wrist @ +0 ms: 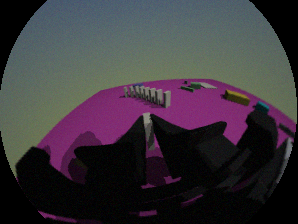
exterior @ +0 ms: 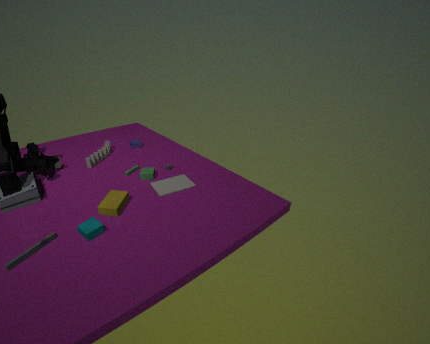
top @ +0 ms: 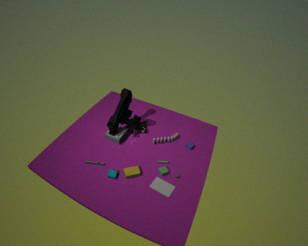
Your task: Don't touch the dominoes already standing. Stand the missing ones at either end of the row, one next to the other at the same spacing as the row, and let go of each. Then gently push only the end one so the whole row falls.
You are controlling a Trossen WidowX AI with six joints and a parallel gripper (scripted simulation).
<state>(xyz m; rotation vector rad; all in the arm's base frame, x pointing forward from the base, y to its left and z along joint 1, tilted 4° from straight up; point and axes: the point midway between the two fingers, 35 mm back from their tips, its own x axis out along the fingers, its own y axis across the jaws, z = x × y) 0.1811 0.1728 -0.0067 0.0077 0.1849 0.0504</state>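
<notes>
Right now the brown piece is 12 cm to the left of my gripper tip, 5 cm below it and 4 cm behind it. Round my gripper tip: blue block 42 cm ahead, 5 cm below, 4 cm to the left; then green block 32 cm to the right, 30 cm ahead, 5 cm below; then green stick 27 cm ahead, 24 cm to the right, 5 cm below.
</notes>
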